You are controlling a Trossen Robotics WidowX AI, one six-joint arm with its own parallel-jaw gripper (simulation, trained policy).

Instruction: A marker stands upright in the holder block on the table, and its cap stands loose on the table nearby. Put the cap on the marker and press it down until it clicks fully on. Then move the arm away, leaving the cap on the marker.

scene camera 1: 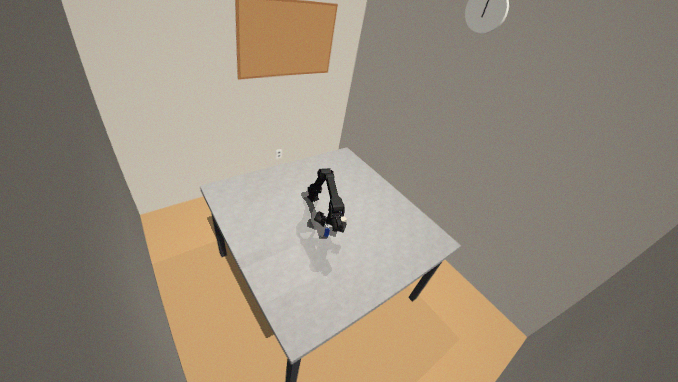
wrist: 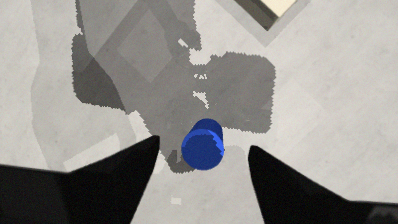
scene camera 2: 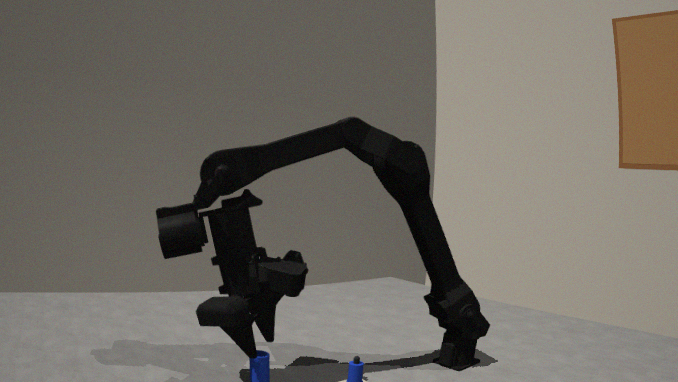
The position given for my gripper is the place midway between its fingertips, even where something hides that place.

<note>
I see my gripper (scene camera 2: 262, 349) and a blue cap (wrist: 202, 148).
My gripper also shows in the wrist view (wrist: 204, 147).
</note>
